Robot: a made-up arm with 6 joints.
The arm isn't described. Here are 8 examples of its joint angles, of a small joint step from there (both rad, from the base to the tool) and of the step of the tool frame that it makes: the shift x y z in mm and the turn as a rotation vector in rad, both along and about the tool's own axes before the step.
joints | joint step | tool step
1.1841 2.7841 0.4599 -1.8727 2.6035 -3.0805 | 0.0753 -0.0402 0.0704 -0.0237 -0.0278 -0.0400 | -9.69 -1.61 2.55 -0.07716 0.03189 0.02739
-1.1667 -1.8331 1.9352 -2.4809 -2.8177 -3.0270 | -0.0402 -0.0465 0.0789 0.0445 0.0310 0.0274 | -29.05 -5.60 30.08 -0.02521 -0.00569 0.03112
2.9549 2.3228 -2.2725 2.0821 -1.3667 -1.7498 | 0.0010 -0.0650 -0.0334 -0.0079 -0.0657 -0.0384 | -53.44 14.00 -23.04 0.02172 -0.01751 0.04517
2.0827 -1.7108 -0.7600 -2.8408 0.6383 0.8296 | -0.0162 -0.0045 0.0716 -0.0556 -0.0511 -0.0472 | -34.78 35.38 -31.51 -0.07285 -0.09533 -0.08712
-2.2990 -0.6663 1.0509 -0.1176 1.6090 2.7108 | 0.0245 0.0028 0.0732 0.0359 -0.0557 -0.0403 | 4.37 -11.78 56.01 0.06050 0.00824 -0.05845
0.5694 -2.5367 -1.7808 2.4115 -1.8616 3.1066 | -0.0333 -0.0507 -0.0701 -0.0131 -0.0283 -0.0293 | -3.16 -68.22 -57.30 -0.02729 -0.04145 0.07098
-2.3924 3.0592 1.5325 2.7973 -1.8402 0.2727 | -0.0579 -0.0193 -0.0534 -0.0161 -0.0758 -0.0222 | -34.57 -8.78 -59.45 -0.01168 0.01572 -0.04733
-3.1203 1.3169 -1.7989 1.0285 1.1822 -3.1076 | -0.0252 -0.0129 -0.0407 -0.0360 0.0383 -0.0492 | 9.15 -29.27 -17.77 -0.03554 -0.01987 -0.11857
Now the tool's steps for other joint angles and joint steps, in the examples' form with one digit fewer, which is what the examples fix.
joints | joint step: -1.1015 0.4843 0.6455 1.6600 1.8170 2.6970 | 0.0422 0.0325 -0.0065 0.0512 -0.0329 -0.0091
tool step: 0.8 31.2 33.0 0.0675 0.0300 0.0047
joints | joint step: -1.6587 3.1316 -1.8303 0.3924 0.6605 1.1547 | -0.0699 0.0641 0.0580 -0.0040 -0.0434 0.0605
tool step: -51.2 -98.2 10.2 0.0776 -0.0755 0.1110
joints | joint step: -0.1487 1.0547 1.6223 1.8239 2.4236 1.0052 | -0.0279 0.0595 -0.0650 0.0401 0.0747 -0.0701
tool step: 11.9 6.2 -33.4 0.0336 0.0644 -0.1261
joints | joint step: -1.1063 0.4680 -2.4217 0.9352 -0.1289 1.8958 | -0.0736 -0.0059 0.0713 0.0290 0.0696 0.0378
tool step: -40.3 -61.7 -13.4 0.1482 -0.0722 0.0905
